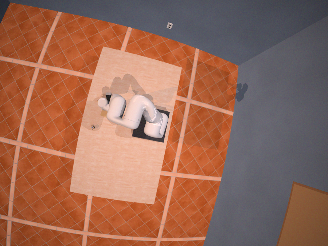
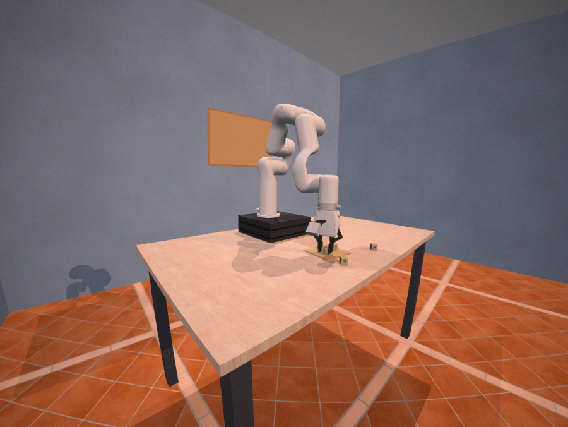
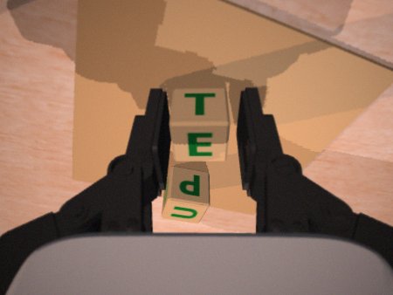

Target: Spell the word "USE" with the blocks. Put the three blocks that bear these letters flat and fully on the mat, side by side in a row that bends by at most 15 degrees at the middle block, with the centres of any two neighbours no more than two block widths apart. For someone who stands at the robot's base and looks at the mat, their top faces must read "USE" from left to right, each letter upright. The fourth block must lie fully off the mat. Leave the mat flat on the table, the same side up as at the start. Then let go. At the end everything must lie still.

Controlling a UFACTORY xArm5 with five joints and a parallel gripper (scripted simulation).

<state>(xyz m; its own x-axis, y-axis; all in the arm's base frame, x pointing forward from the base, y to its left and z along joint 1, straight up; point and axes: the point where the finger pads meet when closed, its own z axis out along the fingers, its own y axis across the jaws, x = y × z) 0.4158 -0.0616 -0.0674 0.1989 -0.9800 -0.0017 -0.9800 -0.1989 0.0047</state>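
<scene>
The tan mat lies 20 mm to the left of my hand and 20 mm below it. The rest, counted from my hand: S block 110 mm ahead, 40 mm to the right, 10 mm below; then E block 10 mm below; then U block 60 mm to the left, 10 mm below.
</scene>
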